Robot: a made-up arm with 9 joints. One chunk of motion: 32 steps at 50 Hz.
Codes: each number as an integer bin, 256 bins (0 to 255) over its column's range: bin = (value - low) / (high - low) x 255, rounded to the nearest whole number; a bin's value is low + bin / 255 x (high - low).
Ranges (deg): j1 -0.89..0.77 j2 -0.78..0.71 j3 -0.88..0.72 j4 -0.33..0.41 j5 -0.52..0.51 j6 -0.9..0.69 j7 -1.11..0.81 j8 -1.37..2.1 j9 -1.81..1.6
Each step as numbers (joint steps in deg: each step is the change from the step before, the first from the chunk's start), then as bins.
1 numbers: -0.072 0.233 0.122 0.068 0.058 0.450 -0.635 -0.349 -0.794
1 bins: 126 173 160 137 143 217 63 75 76
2 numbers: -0.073 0.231 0.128 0.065 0.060 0.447 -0.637 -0.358 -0.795
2 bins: 126 173 161 136 144 216 63 74 76
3 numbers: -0.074 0.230 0.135 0.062 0.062 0.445 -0.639 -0.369 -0.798
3 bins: 125 173 162 135 144 216 63 74 76
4 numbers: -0.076 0.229 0.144 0.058 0.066 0.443 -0.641 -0.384 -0.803
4 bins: 125 173 163 134 145 215 62 72 75
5 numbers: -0.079 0.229 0.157 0.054 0.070 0.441 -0.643 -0.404 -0.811
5 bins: 125 173 165 132 146 215 62 71 75
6 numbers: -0.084 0.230 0.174 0.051 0.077 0.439 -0.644 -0.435 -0.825
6 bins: 124 173 168 131 148 215 62 69 74
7 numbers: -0.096 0.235 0.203 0.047 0.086 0.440 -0.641 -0.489 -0.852
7 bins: 122 174 173 130 150 215 62 65 72
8 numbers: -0.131 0.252 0.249 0.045 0.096 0.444 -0.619 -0.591 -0.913
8 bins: 117 177 180 129 153 216 65 57 67
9 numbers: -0.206 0.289 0.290 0.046 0.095 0.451 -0.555 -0.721 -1.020
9 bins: 105 183 186 130 152 217 74 48 59
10 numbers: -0.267 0.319 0.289 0.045 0.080 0.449 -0.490 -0.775 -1.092
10 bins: 96 188 186 129 149 216 82 44 54
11 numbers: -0.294 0.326 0.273 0.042 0.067 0.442 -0.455 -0.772 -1.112
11 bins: 92 189 184 128 145 215 87 44 52
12 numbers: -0.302 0.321 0.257 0.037 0.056 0.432 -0.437 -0.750 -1.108
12 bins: 90 188 181 126 143 214 89 46 52
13 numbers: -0.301 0.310 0.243 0.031 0.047 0.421 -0.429 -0.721 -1.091
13 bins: 90 187 179 124 140 212 90 48 54
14 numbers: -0.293 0.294 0.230 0.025 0.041 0.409 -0.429 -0.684 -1.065
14 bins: 92 184 177 122 139 210 90 50 56
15 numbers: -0.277 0.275 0.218 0.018 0.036 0.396 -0.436 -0.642 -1.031
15 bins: 94 181 175 120 138 208 90 53 58
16 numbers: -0.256 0.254 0.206 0.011 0.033 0.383 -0.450 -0.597 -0.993
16 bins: 97 177 173 118 137 206 88 57 61
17 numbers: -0.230 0.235 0.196 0.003 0.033 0.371 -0.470 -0.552 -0.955
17 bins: 101 174 171 115 137 204 85 60 64
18 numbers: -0.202 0.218 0.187 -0.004 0.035 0.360 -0.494 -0.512 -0.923
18 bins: 106 171 170 112 137 202 82 63 66
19 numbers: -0.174 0.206 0.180 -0.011 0.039 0.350 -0.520 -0.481 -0.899
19 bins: 110 169 169 110 138 200 78 65 68
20 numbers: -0.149 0.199 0.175 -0.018 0.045 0.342 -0.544 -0.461 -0.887
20 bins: 114 168 168 108 140 199 75 67 69
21 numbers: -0.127 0.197 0.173 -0.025 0.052 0.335 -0.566 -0.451 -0.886
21 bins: 117 167 168 105 142 198 72 68 69
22 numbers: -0.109 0.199 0.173 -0.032 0.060 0.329 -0.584 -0.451 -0.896
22 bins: 120 168 168 103 144 197 70 68 68
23 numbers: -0.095 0.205 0.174 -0.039 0.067 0.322 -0.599 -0.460 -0.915
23 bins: 122 169 168 100 145 196 68 67 67
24 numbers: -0.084 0.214 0.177 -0.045 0.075 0.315 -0.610 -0.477 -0.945
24 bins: 124 170 168 98 147 195 66 66 65
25 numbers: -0.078 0.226 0.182 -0.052 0.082 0.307 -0.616 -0.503 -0.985
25 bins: 125 172 169 96 149 194 66 64 62
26 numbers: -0.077 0.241 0.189 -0.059 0.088 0.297 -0.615 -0.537 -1.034
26 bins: 125 175 170 93 151 192 66 61 58
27 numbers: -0.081 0.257 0.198 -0.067 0.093 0.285 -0.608 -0.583 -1.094
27 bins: 124 177 172 91 152 190 67 58 54
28 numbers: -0.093 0.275 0.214 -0.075 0.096 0.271 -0.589 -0.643 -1.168
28 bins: 122 181 174 88 153 188 69 53 48
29 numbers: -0.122 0.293 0.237 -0.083 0.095 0.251 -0.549 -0.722 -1.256
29 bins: 118 184 178 85 152 185 75 48 41
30 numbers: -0.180 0.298 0.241 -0.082 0.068 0.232 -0.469 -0.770 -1.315
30 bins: 109 184 179 85 146 182 85 44 37
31 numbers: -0.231 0.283 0.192 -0.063 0.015 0.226 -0.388 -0.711 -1.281
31 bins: 101 182 171 92 132 181 96 48 40
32 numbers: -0.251 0.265 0.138 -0.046 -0.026 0.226 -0.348 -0.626 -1.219
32 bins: 98 179 162 98 122 181 101 55 44
